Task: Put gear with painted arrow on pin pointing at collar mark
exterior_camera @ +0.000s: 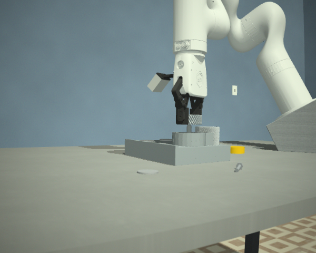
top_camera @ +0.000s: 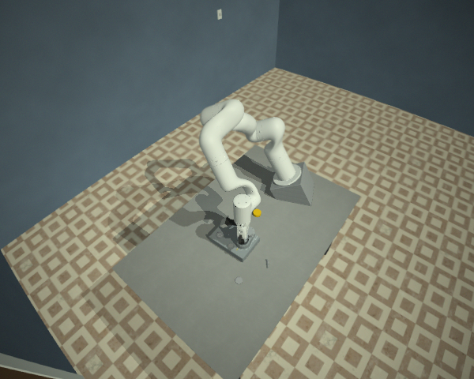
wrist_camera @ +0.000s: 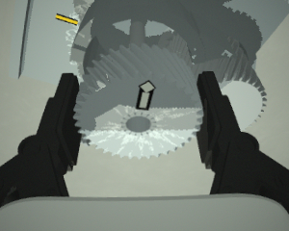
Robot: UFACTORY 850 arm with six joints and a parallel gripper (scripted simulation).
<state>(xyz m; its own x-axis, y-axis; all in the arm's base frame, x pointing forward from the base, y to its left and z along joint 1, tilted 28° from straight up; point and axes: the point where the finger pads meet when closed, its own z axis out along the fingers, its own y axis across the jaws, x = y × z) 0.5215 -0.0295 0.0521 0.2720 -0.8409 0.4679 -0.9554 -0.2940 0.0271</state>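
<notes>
Right now my hand is right at the gear. Round my hand: flat grey disc (20 cm ahead, 10 cm below, 8 cm to the left); small bolt (17 cm to the left, 10 cm below, 3 cm ahead); yellow puck (24 cm behind, 10 cm below, 3 cm to the right).
</notes>
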